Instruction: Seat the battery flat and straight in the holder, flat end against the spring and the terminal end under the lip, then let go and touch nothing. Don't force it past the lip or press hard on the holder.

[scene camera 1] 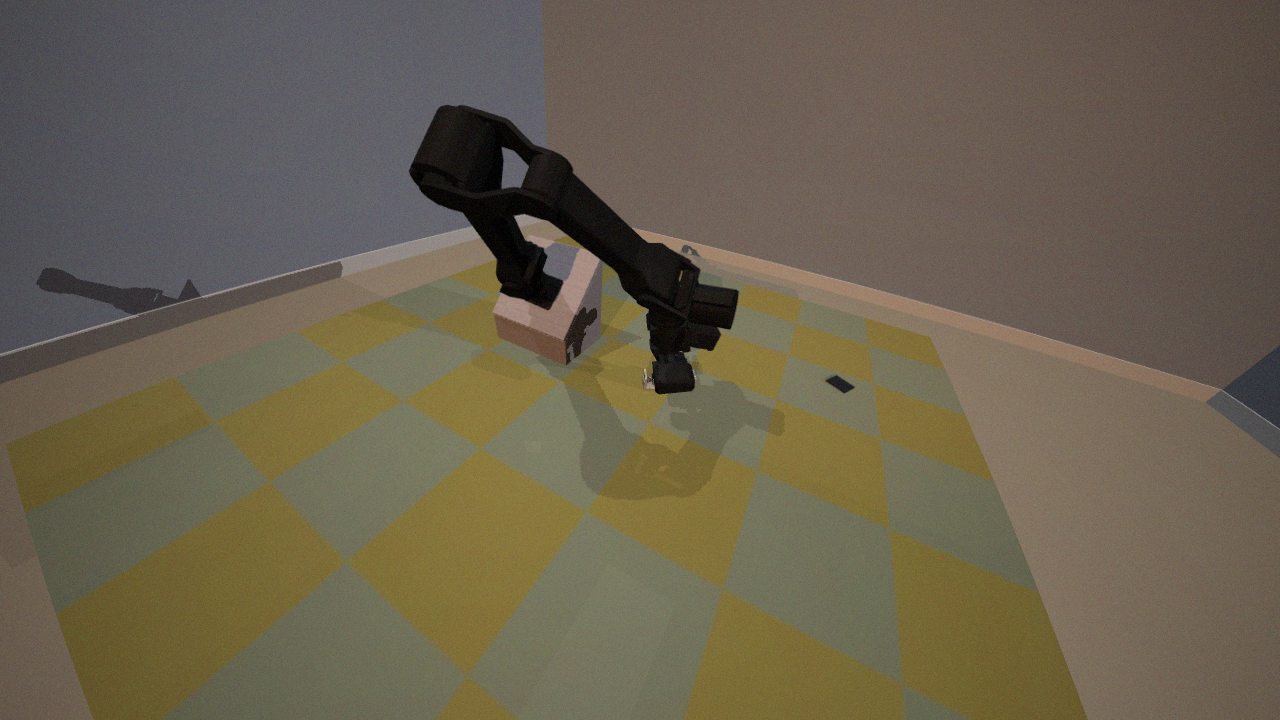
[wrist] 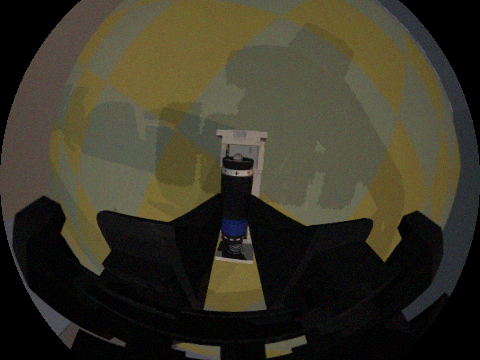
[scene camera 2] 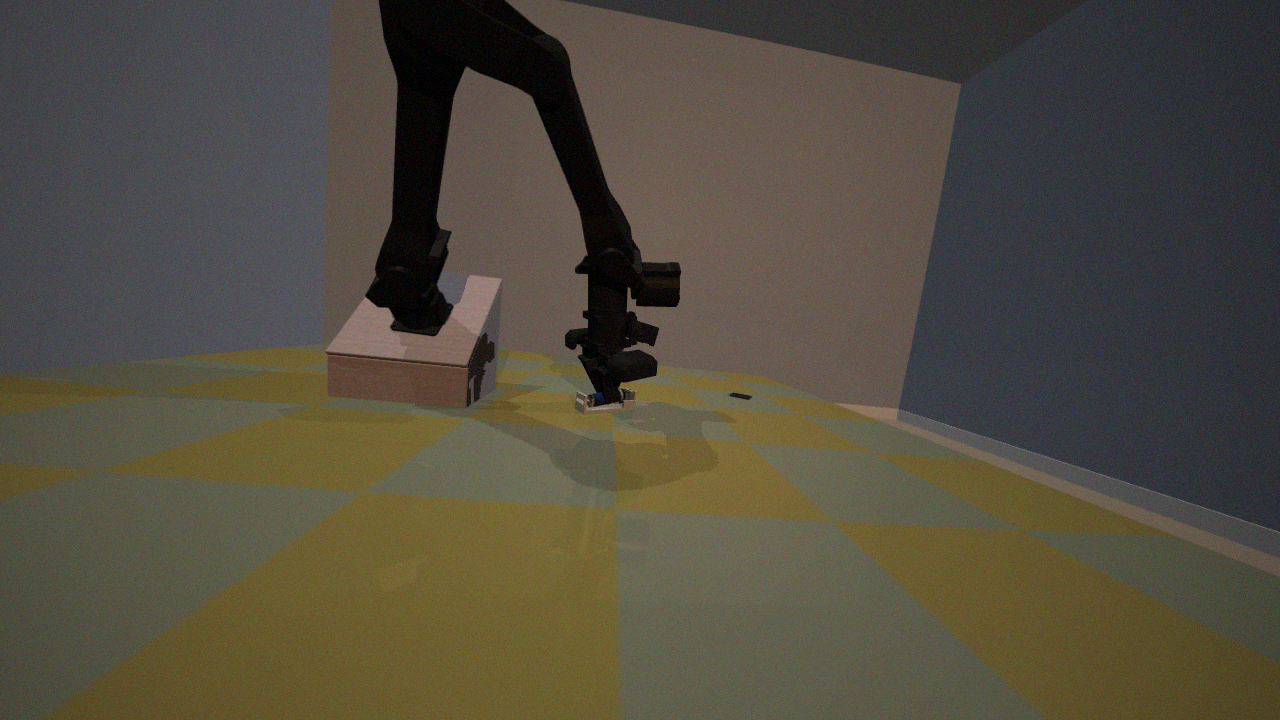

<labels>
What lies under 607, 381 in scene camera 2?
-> The gripper.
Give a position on a battery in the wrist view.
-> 237, 174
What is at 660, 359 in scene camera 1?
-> The gripper.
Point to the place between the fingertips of the gripper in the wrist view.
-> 235, 199
</labels>
